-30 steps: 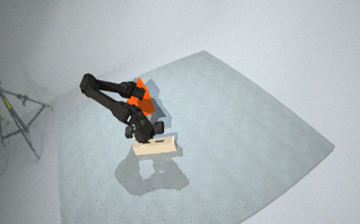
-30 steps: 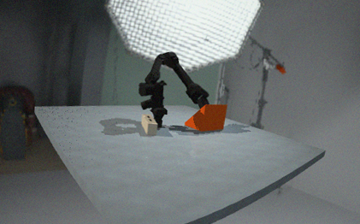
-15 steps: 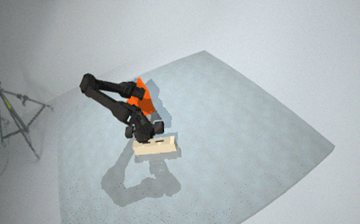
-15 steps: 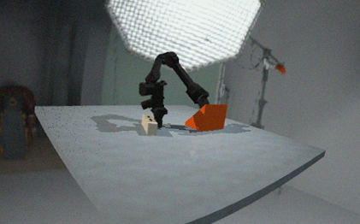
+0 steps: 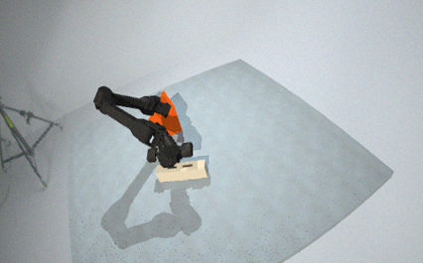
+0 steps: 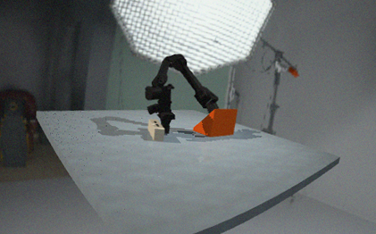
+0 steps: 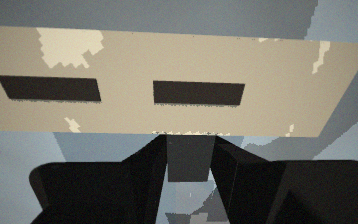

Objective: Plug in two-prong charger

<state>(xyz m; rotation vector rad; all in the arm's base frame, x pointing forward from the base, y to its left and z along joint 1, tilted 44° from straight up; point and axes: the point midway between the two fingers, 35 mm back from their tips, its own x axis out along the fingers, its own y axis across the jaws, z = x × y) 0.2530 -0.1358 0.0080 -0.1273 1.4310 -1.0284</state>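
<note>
Right now the dark two-prong charger is 20 mm ahead of my gripper tip, 10 mm to the right of it and 10 mm above it.
</note>
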